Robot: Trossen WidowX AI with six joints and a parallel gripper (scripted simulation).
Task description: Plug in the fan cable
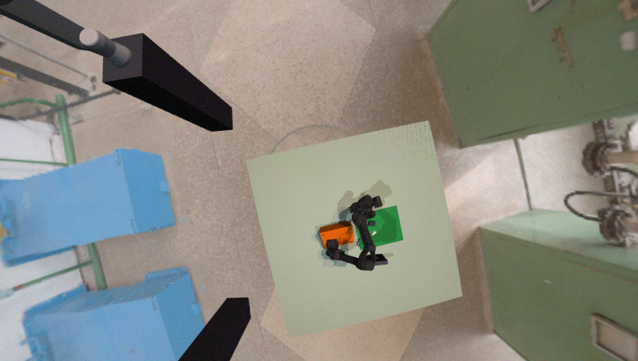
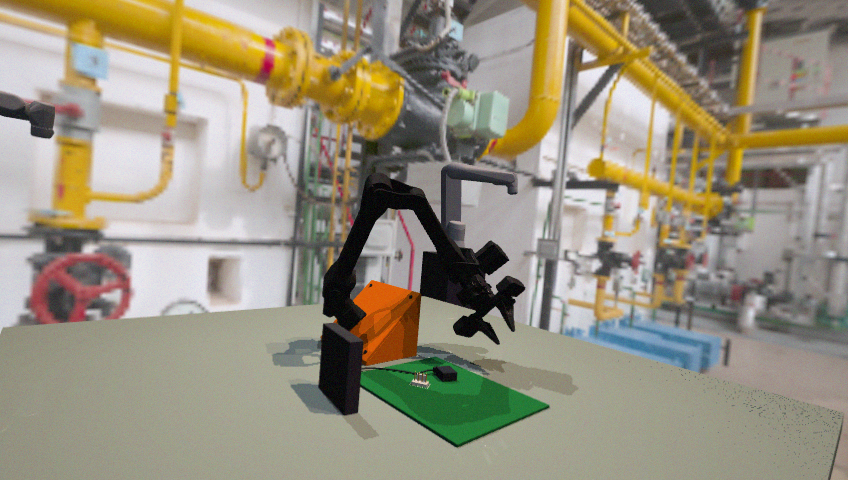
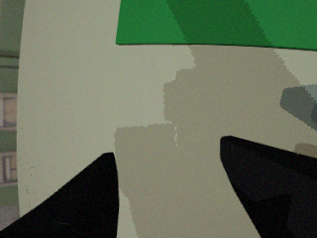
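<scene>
My gripper tip is 140 mm to the left of the dark fan plug, 70 mm above it and 20 mm past it. From my gripper tip the other things lie so: four-pin fan header 210 mm to the right, 80 mm below, 10 mm behind; then black fan 360 mm to the right, 20 mm below, 20 mm behind; then green board 180 mm to the right, 100 mm below, 30 mm ahead.
</scene>
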